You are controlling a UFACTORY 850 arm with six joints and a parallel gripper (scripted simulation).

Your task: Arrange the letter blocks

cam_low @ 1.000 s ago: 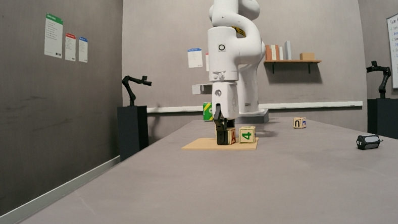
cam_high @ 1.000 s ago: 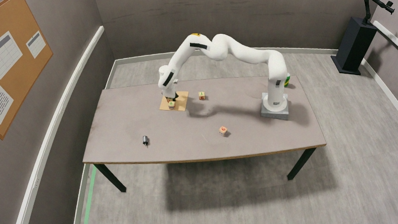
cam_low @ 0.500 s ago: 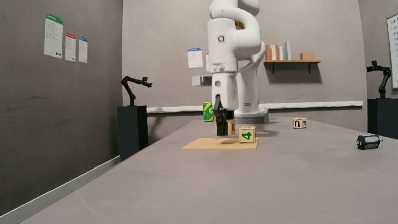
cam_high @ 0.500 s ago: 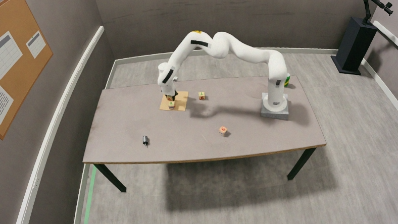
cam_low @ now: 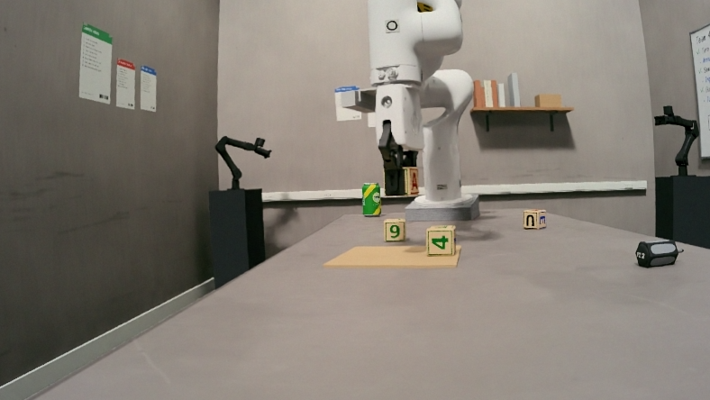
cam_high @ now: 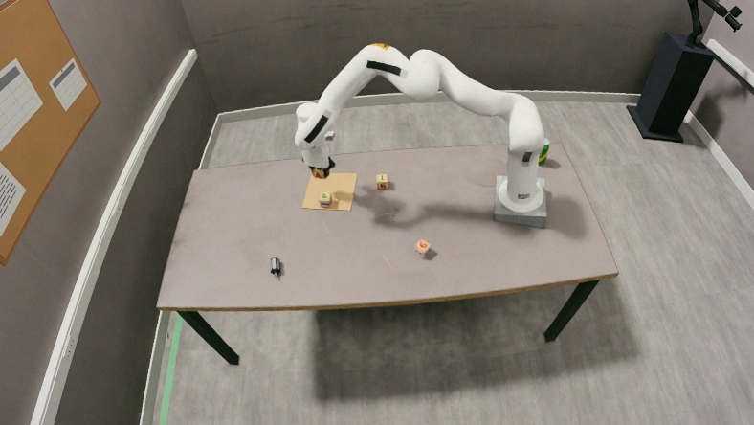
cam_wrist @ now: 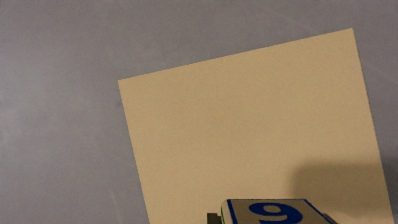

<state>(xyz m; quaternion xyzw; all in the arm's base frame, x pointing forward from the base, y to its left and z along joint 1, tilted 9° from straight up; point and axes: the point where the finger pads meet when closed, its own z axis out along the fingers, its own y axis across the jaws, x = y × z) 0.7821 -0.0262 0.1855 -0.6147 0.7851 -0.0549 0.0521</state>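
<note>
The tan mat lies 2 cm behind my hand, 1 cm to the right of it and 12 cm below it. From my hand the other things lie so: green can (94 cm behind, 24 cm to the right, 6 cm below); then black device (12 cm ahead, 39 cm to the left, 11 cm below).
</note>
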